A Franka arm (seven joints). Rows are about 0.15 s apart.
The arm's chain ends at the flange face. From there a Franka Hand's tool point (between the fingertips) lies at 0.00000 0.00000 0.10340 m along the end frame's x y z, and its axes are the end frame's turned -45 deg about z.
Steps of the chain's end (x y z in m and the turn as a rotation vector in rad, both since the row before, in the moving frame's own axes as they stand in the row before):
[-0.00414 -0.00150 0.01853 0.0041 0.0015 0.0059]
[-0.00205 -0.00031 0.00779 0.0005 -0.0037 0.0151]
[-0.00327 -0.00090 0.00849 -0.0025 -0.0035 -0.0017]
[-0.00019 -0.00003 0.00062 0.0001 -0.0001 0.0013]
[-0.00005 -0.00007 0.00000 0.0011 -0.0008 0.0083]
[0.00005 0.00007 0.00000 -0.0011 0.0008 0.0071]
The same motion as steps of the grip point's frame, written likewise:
[-0.00146 -0.00418 0.01853 0.0018 0.0040 0.0059]
[-0.00146 -0.00198 0.00779 0.0030 -0.0023 0.0151]
[-0.00211 -0.00302 0.00849 0.0007 -0.0042 -0.0017]
[-0.00011 -0.00017 0.00062 0.0001 0.0000 0.0013]
[0.00004 -0.00022 0.00000 0.0013 0.0002 0.0083]
[-0.00004 0.00022 0.00000 -0.0013 -0.0002 0.0071]

